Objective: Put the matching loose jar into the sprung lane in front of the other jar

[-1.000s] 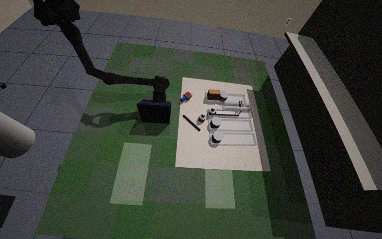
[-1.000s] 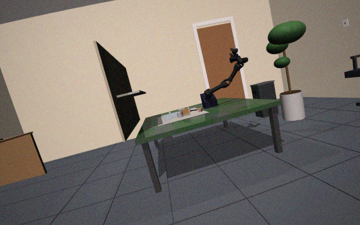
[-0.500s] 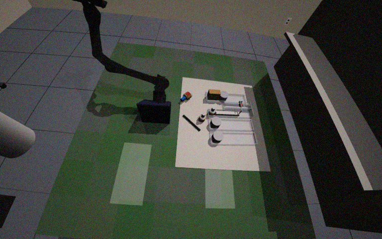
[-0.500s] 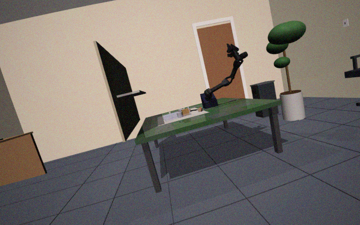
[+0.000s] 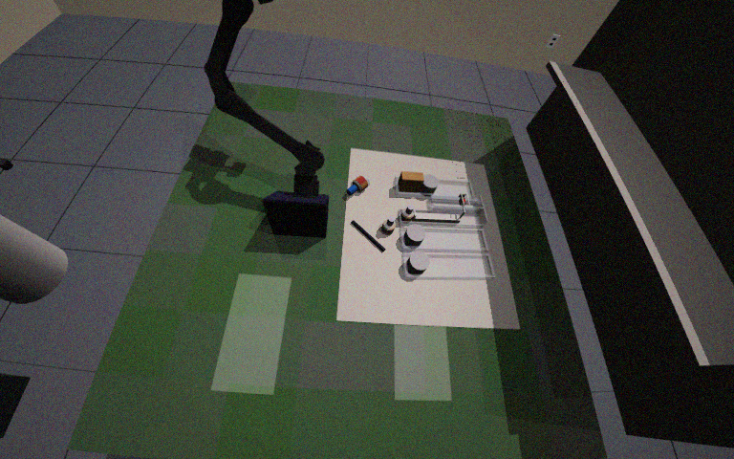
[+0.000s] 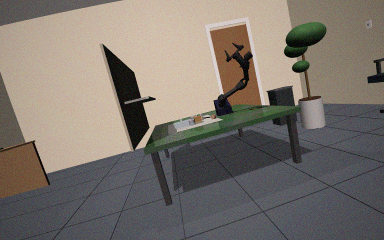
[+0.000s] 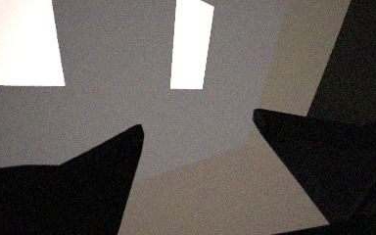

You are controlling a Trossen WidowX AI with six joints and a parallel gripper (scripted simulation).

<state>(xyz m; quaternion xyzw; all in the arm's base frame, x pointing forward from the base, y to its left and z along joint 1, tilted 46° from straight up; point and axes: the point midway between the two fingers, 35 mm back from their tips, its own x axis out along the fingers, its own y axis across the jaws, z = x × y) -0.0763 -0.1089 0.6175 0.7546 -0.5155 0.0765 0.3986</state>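
My gripper tip is now 240 mm short of the black stick, 430 mm to the left of it and 640 mm above it. Round my gripper tip: brown box: 390 mm ahead, 230 mm to the right, 610 mm below; then red-and-blue jar: 200 mm ahead, 260 mm to the right, 620 mm below; then sprung lane: 520 mm ahead, 340 mm to the right, 630 mm below.
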